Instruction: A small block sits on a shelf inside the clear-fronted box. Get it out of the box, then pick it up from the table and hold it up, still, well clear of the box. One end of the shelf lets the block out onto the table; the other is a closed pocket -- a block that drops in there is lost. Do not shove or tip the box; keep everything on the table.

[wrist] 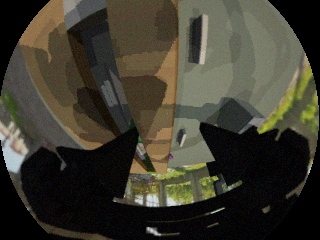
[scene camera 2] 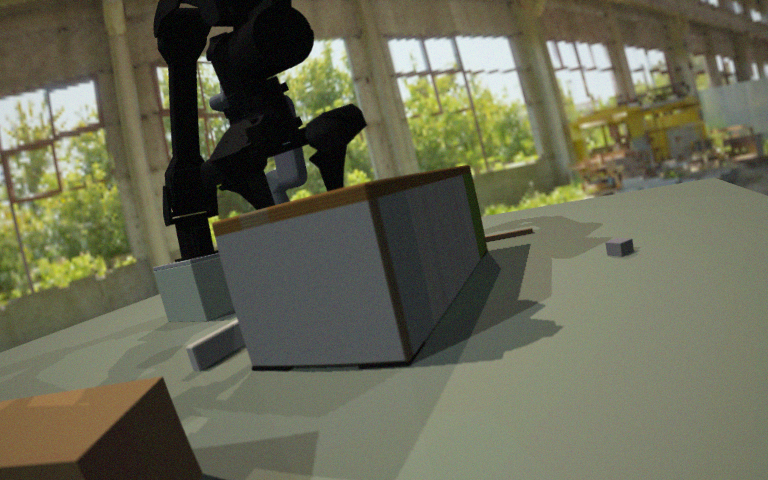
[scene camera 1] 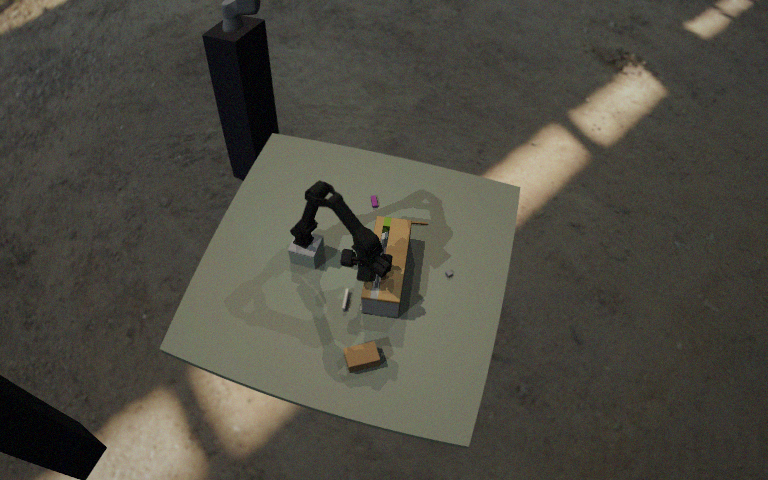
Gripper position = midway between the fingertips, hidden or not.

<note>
In view: my gripper (scene camera 2: 307, 217), a long box (scene camera 2: 361, 275) and a brown box (scene camera 2: 134, 423).
The long box shows as well in the wrist view (wrist: 96, 72) and in scene camera 1 (scene camera 1: 383, 296). The brown box also shows in scene camera 1 (scene camera 1: 363, 356). My gripper also shows in the wrist view (wrist: 170, 128). The wrist view misses the brown box: it is out of frame.
</note>
